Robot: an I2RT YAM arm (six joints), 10 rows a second.
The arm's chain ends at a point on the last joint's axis. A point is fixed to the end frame.
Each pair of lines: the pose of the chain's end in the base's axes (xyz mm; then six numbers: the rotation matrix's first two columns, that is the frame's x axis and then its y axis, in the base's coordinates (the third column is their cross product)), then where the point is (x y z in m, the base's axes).
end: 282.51 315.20 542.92 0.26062 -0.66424 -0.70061 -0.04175 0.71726 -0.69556
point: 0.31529 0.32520 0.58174
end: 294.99 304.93 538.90 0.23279 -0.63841 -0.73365 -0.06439 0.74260 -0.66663
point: 0.32918 0.31342 0.57685
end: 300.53 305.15 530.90 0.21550 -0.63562 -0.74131 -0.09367 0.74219 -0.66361
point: 0.33585 0.31397 0.56773
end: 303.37 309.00 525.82 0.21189 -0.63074 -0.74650 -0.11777 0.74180 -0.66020
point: 0.33922 0.31832 0.56201
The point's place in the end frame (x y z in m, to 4 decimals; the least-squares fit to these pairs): -0.0253 -0.0212 0.0399
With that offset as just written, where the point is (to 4 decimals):
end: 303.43 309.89 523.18 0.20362 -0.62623 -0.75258 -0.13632 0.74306 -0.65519
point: 0.3399 0.3194 0.5587
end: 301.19 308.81 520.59 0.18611 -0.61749 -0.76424 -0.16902 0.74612 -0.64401
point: 0.3387 0.3186 0.5550
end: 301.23 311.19 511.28 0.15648 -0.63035 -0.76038 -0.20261 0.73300 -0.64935
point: 0.3401 0.3218 0.5438
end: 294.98 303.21 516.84 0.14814 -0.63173 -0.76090 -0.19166 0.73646 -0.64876
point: 0.3340 0.3132 0.5494
